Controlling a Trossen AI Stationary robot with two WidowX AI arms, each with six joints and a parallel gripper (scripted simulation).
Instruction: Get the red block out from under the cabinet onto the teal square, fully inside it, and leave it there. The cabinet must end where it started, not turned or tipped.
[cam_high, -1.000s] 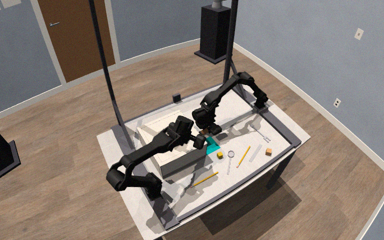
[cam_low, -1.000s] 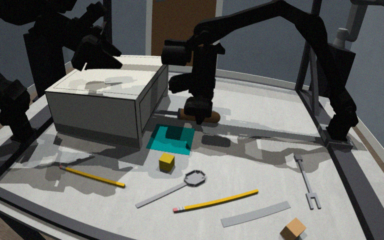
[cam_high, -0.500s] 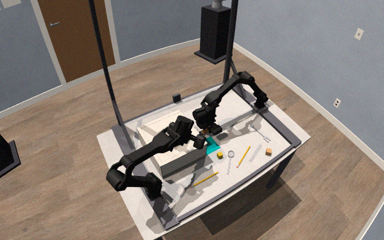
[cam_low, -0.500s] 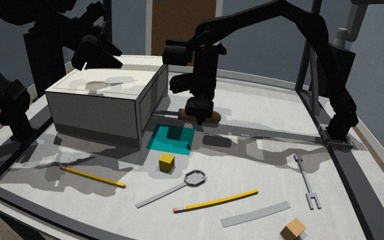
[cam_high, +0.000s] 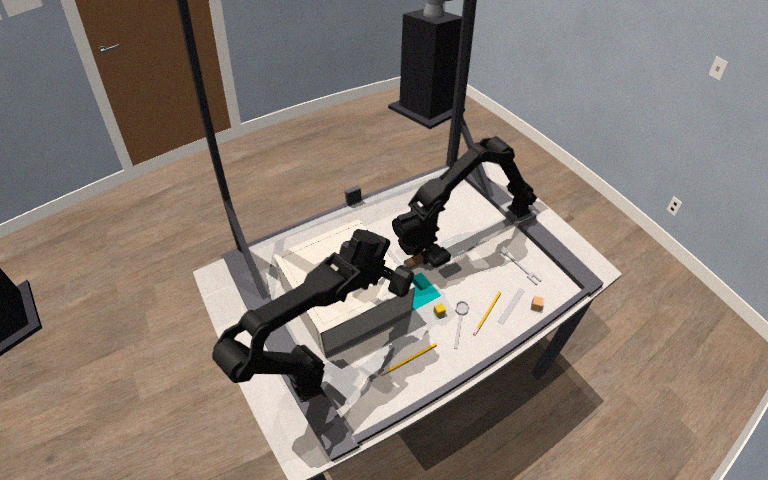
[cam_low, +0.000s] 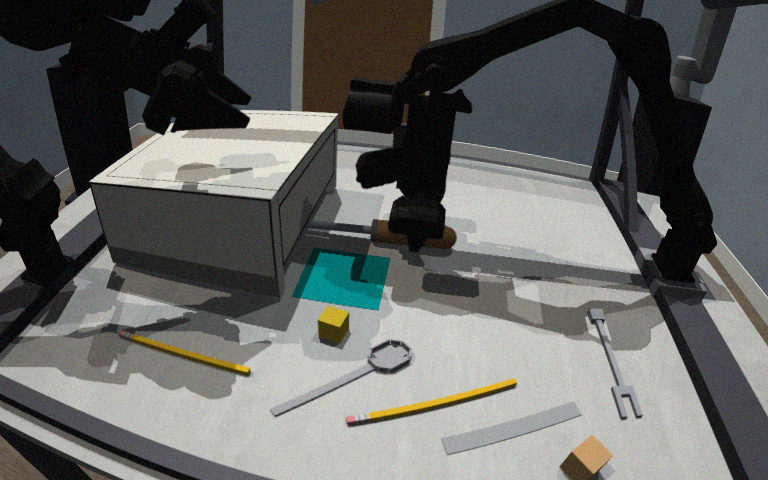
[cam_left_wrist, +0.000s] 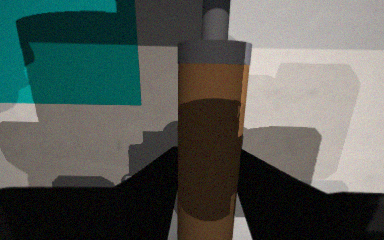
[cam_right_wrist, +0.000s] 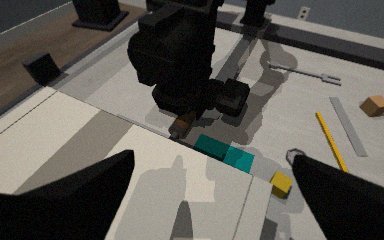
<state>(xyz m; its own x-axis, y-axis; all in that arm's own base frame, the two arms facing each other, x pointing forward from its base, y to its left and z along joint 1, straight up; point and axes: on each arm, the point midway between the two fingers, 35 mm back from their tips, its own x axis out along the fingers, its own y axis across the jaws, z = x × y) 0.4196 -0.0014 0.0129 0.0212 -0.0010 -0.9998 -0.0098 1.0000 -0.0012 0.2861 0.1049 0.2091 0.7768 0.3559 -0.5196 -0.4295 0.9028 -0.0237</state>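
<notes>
Now: left hand 100 mm to the left of the teal square, 70 mm short of it and 40 mm above it. Also, from my left hand: hook tool 140 mm to the right, 20 mm below, 10 mm ahead; then yellow cube 170 mm ahead, 110 mm to the right, 20 mm below; then grey paddle tool 220 mm ahead, 80 mm to the right, 30 mm below.
</notes>
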